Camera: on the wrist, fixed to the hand. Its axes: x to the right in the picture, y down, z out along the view.
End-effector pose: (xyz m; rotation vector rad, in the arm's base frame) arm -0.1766 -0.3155 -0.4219 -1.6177 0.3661 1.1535
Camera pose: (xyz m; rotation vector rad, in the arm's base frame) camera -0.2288 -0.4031 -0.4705 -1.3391 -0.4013 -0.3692
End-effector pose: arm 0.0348 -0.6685 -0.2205 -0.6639 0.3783 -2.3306
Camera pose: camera 0.0666 -0.7282 -0.3110 0.1526 0.2808 2.3827
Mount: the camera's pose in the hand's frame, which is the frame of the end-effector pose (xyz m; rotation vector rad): -0.0123 0.0995 -0.0521 0.2665 0.4406 -1.4921
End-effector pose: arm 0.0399 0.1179 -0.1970 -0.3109 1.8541 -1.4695
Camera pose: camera 0.0381 0.1950 -0.2795 1.1209 -1.1743 2.0695
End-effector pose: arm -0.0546 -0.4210 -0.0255 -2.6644 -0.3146 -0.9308
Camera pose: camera -0.0637 -0.5331 -0.0152 -1.5426 -2.1963 -1.5491
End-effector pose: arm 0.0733 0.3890 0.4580 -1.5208 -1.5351 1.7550
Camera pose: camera 0.1586 0.3696 0.3865 -0.2574 -1.4034 0.6118
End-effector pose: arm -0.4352 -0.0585 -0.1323 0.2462 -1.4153 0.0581
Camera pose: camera -0.4052 0.0503 -0.1379 1.3546 -0.5168 -0.8728
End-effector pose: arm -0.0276 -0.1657 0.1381 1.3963 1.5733 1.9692
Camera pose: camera -0.0284 -0.2438 0.2197 -0.3663 2.0689 1.0734
